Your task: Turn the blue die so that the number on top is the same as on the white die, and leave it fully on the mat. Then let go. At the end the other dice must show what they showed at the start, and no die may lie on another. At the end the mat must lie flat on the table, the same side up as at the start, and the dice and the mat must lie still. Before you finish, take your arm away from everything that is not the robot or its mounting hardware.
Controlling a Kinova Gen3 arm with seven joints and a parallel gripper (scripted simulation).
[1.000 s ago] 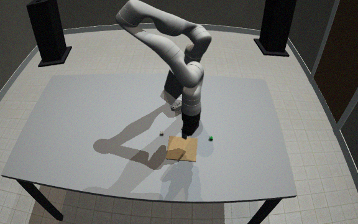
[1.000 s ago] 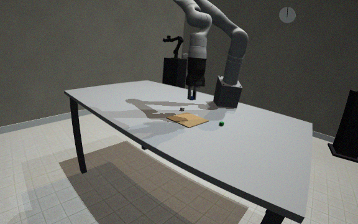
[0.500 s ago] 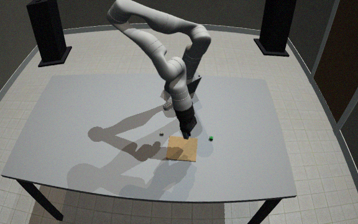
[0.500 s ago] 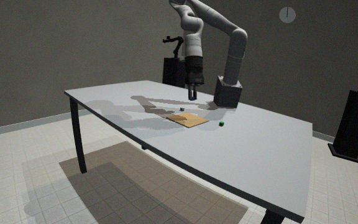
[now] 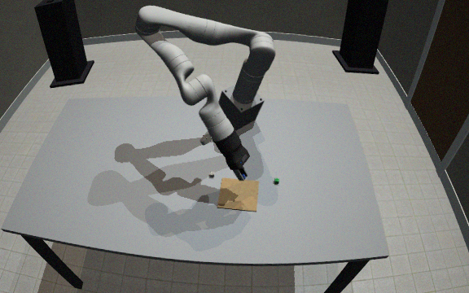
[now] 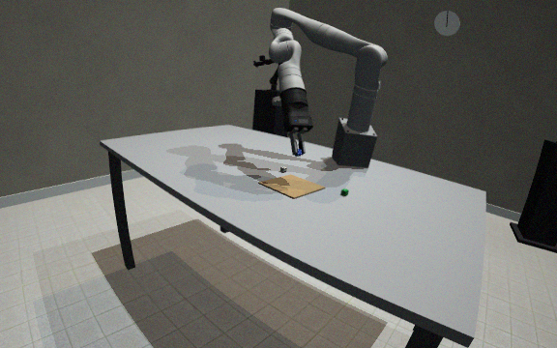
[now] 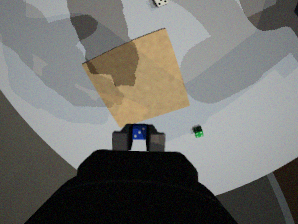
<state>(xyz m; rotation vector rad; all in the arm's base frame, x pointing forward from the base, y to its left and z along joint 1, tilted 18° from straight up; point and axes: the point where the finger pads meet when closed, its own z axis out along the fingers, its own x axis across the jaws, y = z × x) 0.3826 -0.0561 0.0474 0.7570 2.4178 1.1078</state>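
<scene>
My gripper is now 110 mm above the tan mat and 10 mm to the left of it. From my hand the other things lie so: white die (110 mm below, 100 mm to the right, 100 mm behind); then green die (140 mm to the left, 110 mm below, 40 mm behind); then blue die (10 mm below).
</scene>
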